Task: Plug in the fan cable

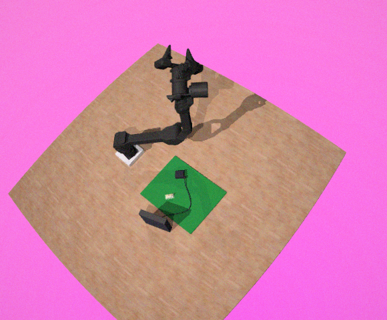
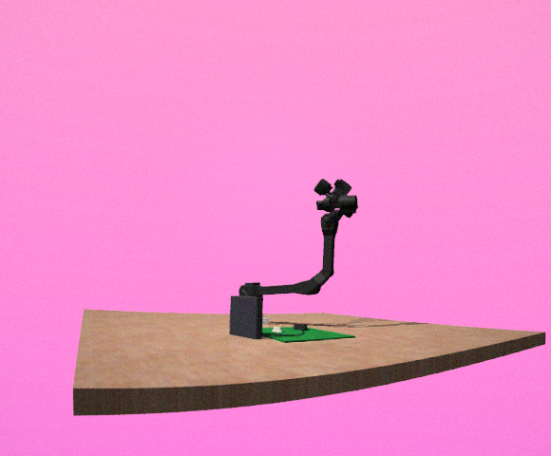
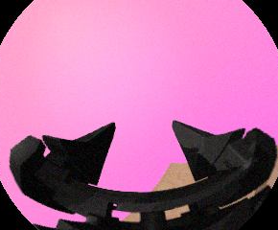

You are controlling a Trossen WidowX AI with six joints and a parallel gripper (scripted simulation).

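My gripper tip is now 16 cm short of the dark fan plug, 25 cm to the left of it and 52 cm above it. The rest, counted from my gripper tip: green board: 23 cm ahead, 30 cm to the right, 55 cm below; then black fan: 26 cm ahead, 46 cm to the right, 48 cm below.
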